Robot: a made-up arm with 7 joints. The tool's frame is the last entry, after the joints.
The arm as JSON. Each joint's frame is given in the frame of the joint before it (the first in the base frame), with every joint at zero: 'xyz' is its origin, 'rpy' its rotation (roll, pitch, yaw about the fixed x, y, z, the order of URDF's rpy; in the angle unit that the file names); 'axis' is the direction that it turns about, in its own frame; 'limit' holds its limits. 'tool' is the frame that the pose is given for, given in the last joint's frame.
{
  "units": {
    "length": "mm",
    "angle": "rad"
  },
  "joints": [
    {
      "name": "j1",
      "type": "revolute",
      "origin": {
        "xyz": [
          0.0,
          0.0,
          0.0
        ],
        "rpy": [
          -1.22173,
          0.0,
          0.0
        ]
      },
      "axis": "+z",
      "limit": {
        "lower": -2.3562,
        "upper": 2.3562
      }
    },
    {
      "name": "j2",
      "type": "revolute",
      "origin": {
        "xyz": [
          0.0,
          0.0,
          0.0
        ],
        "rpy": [
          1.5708,
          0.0,
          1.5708
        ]
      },
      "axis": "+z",
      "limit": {
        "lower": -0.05,
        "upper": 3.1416
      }
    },
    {
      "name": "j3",
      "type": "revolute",
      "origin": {
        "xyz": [
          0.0,
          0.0,
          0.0
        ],
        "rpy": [
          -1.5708,
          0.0,
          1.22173
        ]
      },
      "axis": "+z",
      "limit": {
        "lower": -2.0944,
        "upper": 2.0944
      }
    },
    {
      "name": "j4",
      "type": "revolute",
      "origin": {
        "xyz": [
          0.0,
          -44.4,
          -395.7
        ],
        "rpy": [
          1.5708,
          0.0,
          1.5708
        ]
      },
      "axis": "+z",
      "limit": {
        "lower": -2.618,
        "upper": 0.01
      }
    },
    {
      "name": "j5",
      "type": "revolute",
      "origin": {
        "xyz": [
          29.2,
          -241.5,
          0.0
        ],
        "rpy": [
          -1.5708,
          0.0,
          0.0
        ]
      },
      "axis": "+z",
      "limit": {
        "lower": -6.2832,
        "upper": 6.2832
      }
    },
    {
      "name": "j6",
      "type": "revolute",
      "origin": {
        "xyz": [
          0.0,
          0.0,
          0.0
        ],
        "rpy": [
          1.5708,
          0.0,
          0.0
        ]
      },
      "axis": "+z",
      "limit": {
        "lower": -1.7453,
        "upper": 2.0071
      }
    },
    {
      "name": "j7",
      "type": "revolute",
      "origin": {
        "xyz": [
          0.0,
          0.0,
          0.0
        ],
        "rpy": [
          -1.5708,
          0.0,
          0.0
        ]
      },
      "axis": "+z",
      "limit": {
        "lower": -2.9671,
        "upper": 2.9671
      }
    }
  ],
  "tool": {
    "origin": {
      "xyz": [
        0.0,
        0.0,
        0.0
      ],
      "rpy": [
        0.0,
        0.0,
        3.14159
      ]
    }
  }
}
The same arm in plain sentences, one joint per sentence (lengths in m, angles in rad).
The arm has seven revolute joints in a row. What follows holds with every joint at zero, and every direction is one of the base frame's.
The first joint is mounted at the same point as the base frame's origin and turns about the direction (0, 0.9397, 0.342), from -2.3562 to 2.3562 rad.
The second joint is mounted at the same point as the first joint and turns about +x, from -0.05 to 3.1416 rad.
The third joint is mounted at the same point as the second joint and turns about +z, from -2.0944 to 2.0944 rad.
The fourth joint is mounted 0.0444 m along +x and 0.3957 m along -z from the third joint and turns about +y, from -2.618 to 0.01 rad.
The fifth joint is mounted 0.0292 m along -x and 0.2415 m along -z from the fourth joint and turns about +z, from -6.2832 to 6.2832 rad.
The sixth joint is mounted at the same point as the fifth joint and turns about +y, from -1.7453 to 2.0071 rad.
The seventh joint is mounted at the same point as the sixth joint and turns about +z, from -2.9671 to 2.9671 rad.
The tool frame, which is the frame that the pose is given for, is mounted at the same point as the seventh joint; its axes are the base frame's turned by roll 0, pitch 0 and yaw 0 rad (as in URDF: about the fixed x, then y, then z).

